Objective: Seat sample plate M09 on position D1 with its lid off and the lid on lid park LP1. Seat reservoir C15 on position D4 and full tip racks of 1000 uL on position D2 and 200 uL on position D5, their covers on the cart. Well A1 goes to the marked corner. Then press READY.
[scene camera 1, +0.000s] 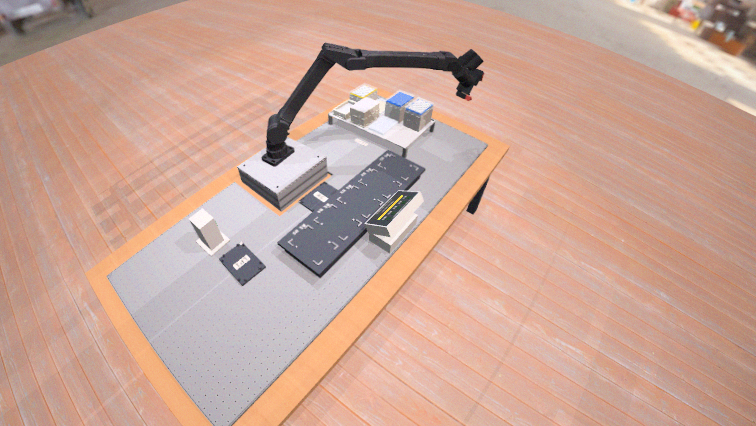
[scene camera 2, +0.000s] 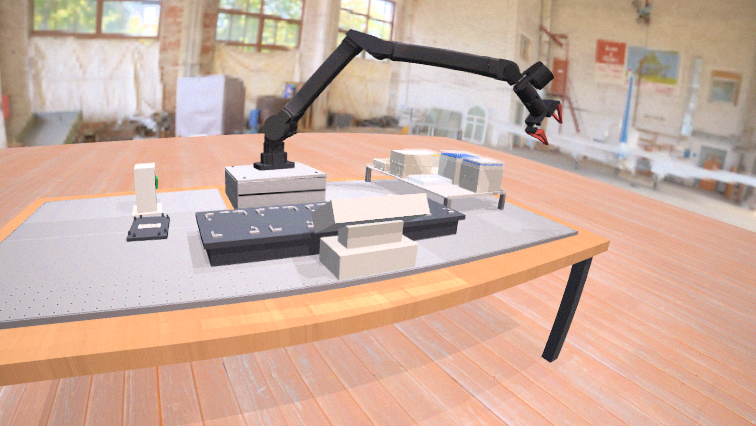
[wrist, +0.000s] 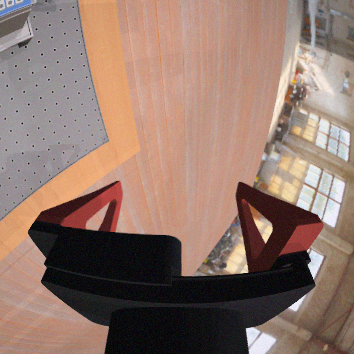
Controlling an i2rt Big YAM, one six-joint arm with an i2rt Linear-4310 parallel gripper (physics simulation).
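My gripper (scene camera 1: 475, 88) (scene camera 2: 553, 133) (wrist: 178, 187) is open and empty, high beyond the cart (scene camera 1: 406, 141) (scene camera 2: 449, 191). On the cart stand two blue-topped tip racks (scene camera 1: 399, 99) (scene camera 2: 480, 177), a yellow-topped rack (scene camera 1: 363, 91), a beige block-like stack (scene camera 1: 365, 111) (scene camera 2: 412, 162), a low white piece (scene camera 1: 342, 110) (scene camera 2: 380, 163) and a flat pale piece (scene camera 1: 383, 124). Their labels and A1 corners are unreadable. A blue-topped rack (wrist: 15, 9) is cut off in the wrist view. The dark deck (scene camera 1: 317, 238) (scene camera 2: 296, 232) bears no labware on its visible positions. Lid park LP1 (scene camera 1: 253, 268) (scene camera 2: 149, 233) is bare.
A display on a beige stand (scene camera 1: 394, 209) (scene camera 2: 378, 211) stands at the deck's outer side and hides part of it. A beige post (scene camera 1: 206, 230) (scene camera 2: 145, 187) with a green button (scene camera 2: 156, 182) stands by LP1. Another dark pad (scene camera 1: 311, 201) lies between the arm's base (scene camera 1: 283, 177) and the deck.
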